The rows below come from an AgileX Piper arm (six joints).
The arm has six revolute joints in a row. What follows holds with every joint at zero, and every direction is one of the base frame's. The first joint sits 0.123 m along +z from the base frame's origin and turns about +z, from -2.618 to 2.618 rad. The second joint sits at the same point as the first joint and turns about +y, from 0 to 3.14 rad. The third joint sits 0.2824 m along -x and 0.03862 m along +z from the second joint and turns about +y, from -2.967 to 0 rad. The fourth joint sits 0.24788 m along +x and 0.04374 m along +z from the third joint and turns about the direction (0.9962, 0, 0.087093), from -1.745 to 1.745 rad. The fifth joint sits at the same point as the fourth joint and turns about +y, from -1.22 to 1.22 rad. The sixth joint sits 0.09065 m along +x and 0.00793 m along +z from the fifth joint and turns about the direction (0.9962, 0, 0.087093), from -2.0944 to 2.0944 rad. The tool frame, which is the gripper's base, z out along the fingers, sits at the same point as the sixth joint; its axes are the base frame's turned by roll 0, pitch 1.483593 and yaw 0 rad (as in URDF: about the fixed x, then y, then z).
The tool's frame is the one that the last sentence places.
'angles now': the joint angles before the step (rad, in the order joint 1, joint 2, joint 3, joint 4, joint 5, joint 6). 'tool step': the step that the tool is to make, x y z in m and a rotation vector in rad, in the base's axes. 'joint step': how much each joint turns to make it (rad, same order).
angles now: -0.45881 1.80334 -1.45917 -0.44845 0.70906 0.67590
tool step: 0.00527 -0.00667 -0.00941 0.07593 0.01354 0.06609
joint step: -0.03197 0.03774 -0.03129 0.17170 -0.00151 -0.18097
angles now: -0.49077 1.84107 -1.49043 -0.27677 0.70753 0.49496
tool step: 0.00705 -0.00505 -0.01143 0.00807 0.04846 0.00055
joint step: 0.00001 0.04898 -0.03474 -0.00915 0.03205 -0.00820
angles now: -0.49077 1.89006 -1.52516 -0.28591 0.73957 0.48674
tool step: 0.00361 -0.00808 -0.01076 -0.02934 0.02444 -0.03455
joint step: -0.00255 0.03757 -0.01229 -0.07600 -0.00351 0.06663
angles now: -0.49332 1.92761 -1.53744 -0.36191 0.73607 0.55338
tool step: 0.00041 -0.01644 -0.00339 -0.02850 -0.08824 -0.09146
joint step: -0.02850 0.01967 0.00001 -0.07523 -0.08093 0.14537
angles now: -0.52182 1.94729 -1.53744 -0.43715 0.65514 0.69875
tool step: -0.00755 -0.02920 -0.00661 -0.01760 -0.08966 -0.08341
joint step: -0.06820 0.02736 0.00002 -0.04135 -0.09963 0.09346
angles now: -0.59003 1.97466 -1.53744 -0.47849 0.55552 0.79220
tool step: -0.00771 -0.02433 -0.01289 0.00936 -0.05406 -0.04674
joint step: -0.06129 0.03663 0.00000 0.01445 -0.07950 0.01927
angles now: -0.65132 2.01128 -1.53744 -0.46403 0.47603 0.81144
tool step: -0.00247 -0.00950 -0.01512 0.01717 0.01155 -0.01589
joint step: -0.02127 0.03466 0.00000 0.00383 -0.01676 -0.00002
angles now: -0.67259 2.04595 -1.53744 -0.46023 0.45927 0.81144
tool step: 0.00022 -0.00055 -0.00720 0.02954 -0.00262 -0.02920
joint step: -0.00058 0.01441 -0.00002 0.00784 0.00872 0.02968
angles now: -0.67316 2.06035 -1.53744 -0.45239 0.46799 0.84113
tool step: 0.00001 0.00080 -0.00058 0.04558 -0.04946 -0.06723
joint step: -0.00001 -0.00001 0.00002 0.02155 0.00478 0.07526
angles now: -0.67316 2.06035 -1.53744 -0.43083 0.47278 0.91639
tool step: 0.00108 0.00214 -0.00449 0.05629 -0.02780 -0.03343
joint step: 0.00000 0.00678 0.00001 0.06719 0.00768 0.00286
